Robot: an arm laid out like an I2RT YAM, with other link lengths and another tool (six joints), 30 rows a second.
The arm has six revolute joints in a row. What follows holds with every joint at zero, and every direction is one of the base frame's. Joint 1 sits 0.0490 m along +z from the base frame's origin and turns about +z. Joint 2 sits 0.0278 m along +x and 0.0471 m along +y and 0.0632 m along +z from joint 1 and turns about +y. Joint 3 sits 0.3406 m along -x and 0.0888 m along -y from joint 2 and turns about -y. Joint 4 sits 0.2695 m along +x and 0.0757 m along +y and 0.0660 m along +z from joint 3 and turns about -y. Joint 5 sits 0.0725 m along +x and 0.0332 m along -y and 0.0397 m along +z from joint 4 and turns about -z. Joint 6 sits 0.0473 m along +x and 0.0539 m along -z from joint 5 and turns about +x. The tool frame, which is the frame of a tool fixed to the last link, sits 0.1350 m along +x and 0.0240 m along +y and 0.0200 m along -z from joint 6; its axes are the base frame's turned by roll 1.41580, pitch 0.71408 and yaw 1.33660 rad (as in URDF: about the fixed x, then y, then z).
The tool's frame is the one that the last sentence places.
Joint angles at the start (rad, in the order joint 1, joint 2, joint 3, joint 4, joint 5, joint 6): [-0.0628, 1.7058, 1.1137, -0.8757, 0.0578, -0.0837]
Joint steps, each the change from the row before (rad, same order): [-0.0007, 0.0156, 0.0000, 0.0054, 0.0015, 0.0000]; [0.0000, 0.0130, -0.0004, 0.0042, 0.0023, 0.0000]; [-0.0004, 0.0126, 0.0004, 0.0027, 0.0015, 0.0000]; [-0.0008, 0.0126, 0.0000, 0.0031, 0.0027, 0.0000]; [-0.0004, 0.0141, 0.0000, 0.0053, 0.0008, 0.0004]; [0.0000, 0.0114, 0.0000, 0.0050, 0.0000, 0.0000]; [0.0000, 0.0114, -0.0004, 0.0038, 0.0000, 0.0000]
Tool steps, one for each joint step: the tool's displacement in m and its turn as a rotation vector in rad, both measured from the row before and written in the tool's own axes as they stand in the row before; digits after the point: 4 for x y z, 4 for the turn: [0.0002, 0.0003, 0.0049, 0.0081, 0.0063, -0.0013]; [0.0004, 0.0001, 0.0041, 0.0078, 0.0051, -0.0019]; [0.0004, 0.0000, 0.0038, 0.0075, 0.0058, -0.0015]; [0.0002, -0.0003, 0.0039, 0.0085, 0.0050, -0.0013]; [0.0004, 0.0004, 0.0044, 0.0066, 0.0058, -0.0010]; [0.0003, 0.0006, 0.0036, 0.0043, 0.0046, -0.0012]; [0.0007, 0.0003, 0.0036, 0.0053, 0.0058, -0.0015]
